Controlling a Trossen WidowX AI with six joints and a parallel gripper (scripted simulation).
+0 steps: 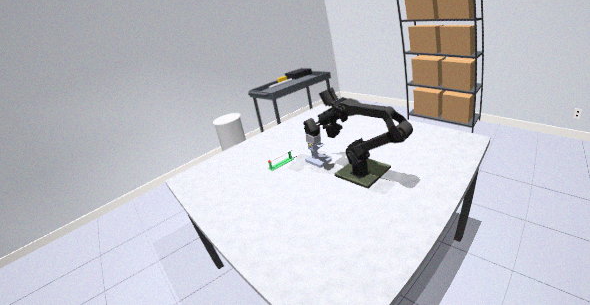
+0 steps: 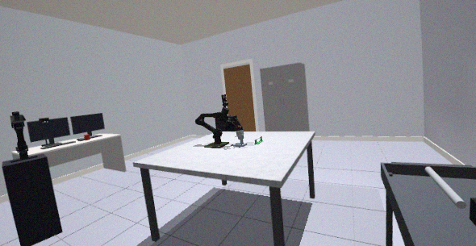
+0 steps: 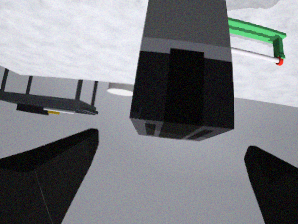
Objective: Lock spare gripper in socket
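Now: the green holder 160 mm below my gripper tip, 140 mm to the left of it and 110 mm ahead of it. The rest, counted from my gripper tip: mount (140 mm below); spare gripper (60 mm below, 10 mm ahead).
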